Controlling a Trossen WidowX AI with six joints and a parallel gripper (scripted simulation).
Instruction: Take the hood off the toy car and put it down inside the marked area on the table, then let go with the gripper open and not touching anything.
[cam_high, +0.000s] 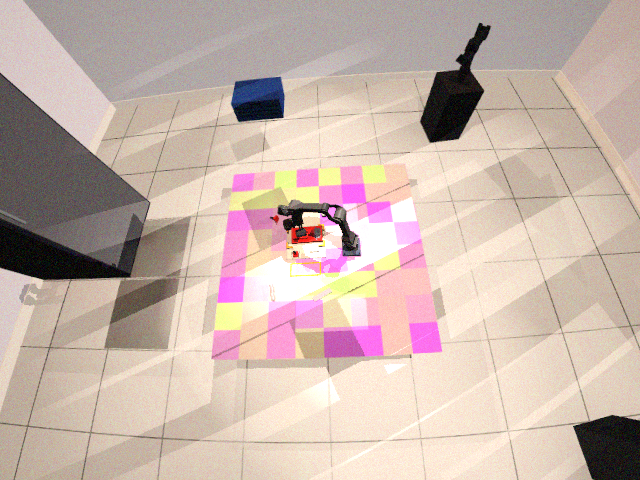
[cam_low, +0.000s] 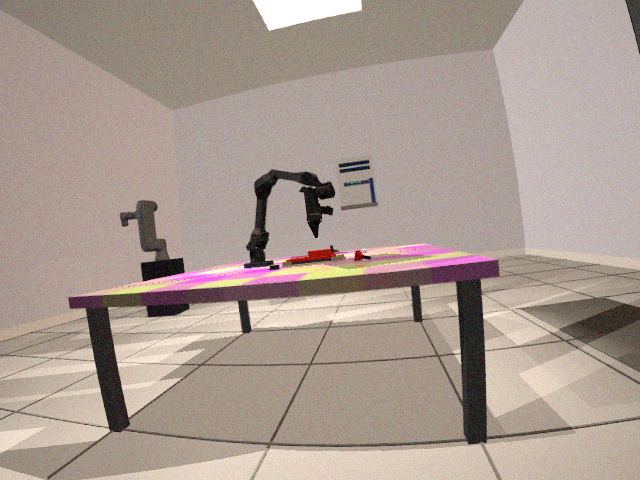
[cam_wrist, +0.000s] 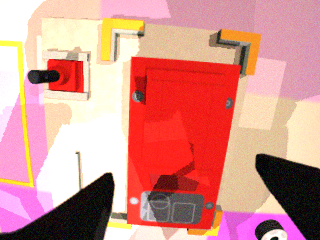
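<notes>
The red hood is 70 mm below my gripper tip and 10 mm ahead of it.
</notes>
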